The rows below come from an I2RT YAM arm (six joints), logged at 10 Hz.
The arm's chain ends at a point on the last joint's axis. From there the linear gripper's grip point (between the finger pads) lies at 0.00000 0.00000 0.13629 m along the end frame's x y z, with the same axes.
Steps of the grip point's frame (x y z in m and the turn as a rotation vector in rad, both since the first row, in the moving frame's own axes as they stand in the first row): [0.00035, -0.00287, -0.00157, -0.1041, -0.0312, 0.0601]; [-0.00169, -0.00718, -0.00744, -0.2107, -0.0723, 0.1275]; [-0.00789, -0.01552, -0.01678, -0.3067, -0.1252, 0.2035]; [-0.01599, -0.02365, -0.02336, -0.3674, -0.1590, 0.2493]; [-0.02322, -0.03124, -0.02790, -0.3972, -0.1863, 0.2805]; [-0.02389, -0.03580, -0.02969, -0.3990, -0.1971, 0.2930]
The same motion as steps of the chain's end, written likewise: [0.00502, -0.01689, -0.00077, -0.1041, -0.0312, 0.0601]; [0.00988, -0.03496, -0.00408, -0.2107, -0.0723, 0.1275]; [0.01295, -0.05456, -0.00940, -0.3067, -0.1252, 0.2035]; [0.01101, -0.06924, -0.01264, -0.3674, -0.1590, 0.2493]; [0.00846, -0.07948, -0.01508, -0.3972, -0.1863, 0.2805]; [0.00950, -0.08380, -0.01651, -0.3990, -0.1971, 0.2930]
